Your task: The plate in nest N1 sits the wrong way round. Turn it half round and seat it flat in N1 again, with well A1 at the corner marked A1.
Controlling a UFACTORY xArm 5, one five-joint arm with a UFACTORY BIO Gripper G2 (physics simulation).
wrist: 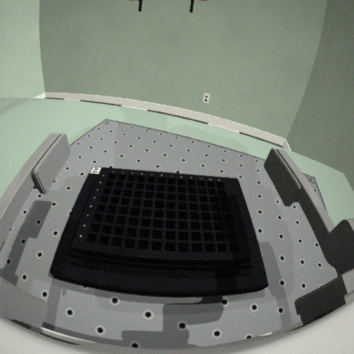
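Note:
A black plate (160, 214) with a grid of square wells lies in the black nest (160, 283) in the middle of the wrist view. It looks level, with the nest's rim around it. Small white row letters run down its left side and column marks along its far edge, starting at the far left corner. The white A1 label (95, 170) is on the nest at that same corner. My gripper (167, 170) is open and empty, with one finger to the left and one to the right of the plate, both apart from it and above the board.
A grey board (148, 314) with rows of holes lies under the nest and reaches out on all sides. Behind it are a pale table surface, a low white wall strip and a green wall with a socket (206, 97). Two dark prongs show at the top edge.

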